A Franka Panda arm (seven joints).
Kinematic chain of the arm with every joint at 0, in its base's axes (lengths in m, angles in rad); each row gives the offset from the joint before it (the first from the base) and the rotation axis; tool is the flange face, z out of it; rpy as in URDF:
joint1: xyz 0 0 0.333 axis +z
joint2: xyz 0 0 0 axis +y
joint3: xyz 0 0 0.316 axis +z
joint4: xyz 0.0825 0 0 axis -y
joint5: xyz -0.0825 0 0.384 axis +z
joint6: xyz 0 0 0 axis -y
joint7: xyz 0.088 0 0 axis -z
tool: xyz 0 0 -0.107 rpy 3.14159 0 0
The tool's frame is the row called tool.
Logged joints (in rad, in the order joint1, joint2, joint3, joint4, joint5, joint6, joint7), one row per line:
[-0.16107 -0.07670 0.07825 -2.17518 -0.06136 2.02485 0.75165]
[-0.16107 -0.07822 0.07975 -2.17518 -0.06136 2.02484 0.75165]
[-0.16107 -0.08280 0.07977 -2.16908 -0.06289 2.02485 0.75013]
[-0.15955 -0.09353 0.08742 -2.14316 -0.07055 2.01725 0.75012]
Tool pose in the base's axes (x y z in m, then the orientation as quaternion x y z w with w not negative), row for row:
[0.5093 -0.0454 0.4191 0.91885 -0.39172 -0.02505 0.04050]
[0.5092 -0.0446 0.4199 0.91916 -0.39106 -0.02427 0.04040]
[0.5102 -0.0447 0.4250 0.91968 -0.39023 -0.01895 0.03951]
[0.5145 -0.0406 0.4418 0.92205 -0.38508 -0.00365 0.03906]
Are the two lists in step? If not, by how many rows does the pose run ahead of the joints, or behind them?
They are in step.
